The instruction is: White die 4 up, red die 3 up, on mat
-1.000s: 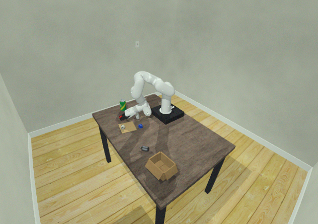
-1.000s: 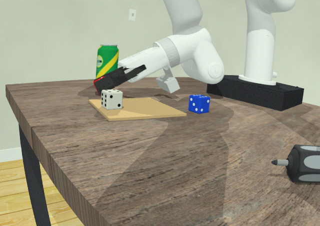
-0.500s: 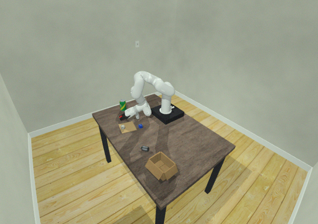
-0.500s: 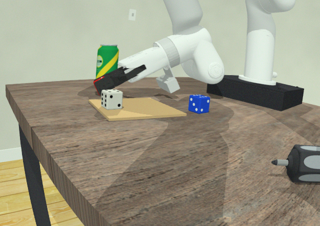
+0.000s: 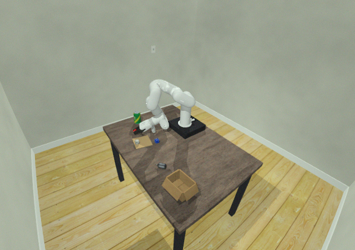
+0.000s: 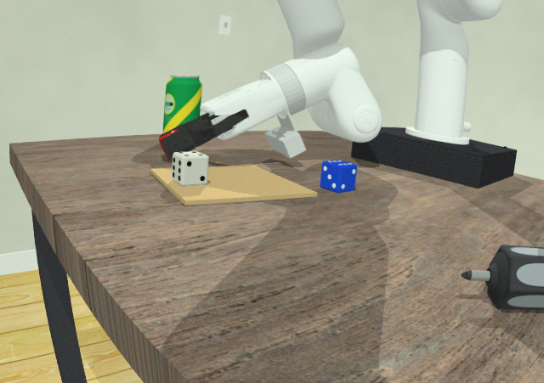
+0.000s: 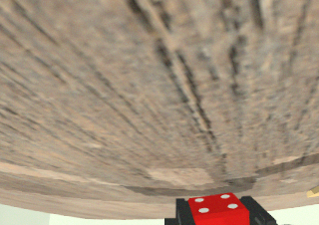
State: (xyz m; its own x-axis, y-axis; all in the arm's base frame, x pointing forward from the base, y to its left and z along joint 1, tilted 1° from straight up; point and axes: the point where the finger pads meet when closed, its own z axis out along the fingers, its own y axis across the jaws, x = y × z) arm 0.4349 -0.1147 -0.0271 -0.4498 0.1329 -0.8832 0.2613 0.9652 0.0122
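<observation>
The red die is right at my hand. The rest, counted from my hand: green can 70 mm behind, 160 mm to the right, 40 mm above; white die 40 mm ahead, 140 mm to the left, 10 mm below; tan mat 10 mm behind, 140 mm to the left, 20 mm below.
</observation>
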